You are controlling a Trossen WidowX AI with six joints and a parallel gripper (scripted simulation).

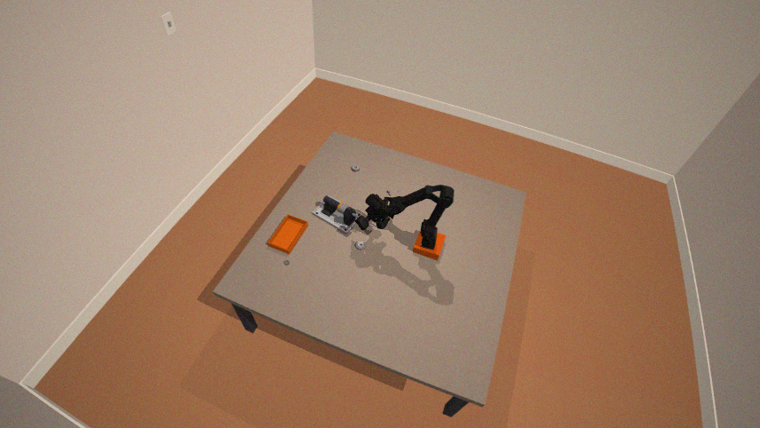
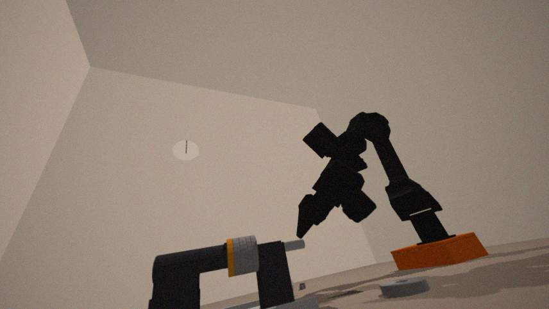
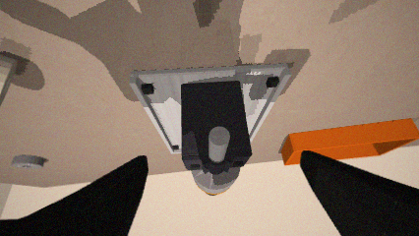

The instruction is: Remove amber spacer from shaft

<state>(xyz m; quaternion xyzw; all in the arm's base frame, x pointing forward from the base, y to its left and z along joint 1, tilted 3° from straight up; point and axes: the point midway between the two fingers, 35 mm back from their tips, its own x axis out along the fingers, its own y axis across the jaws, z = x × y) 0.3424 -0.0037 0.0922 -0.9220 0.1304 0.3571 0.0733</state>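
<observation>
My gripper tip is 80 mm short of the grey shaft, 30 mm to the left of it and 20 mm above it. Also, from my gripper tip: amber spacer: 120 mm ahead, 40 mm to the right, 20 mm below; then orange tray: 330 mm ahead, 170 mm to the left, 90 mm below; then grey ring: 110 mm to the left, 90 mm below, 40 mm behind.
</observation>
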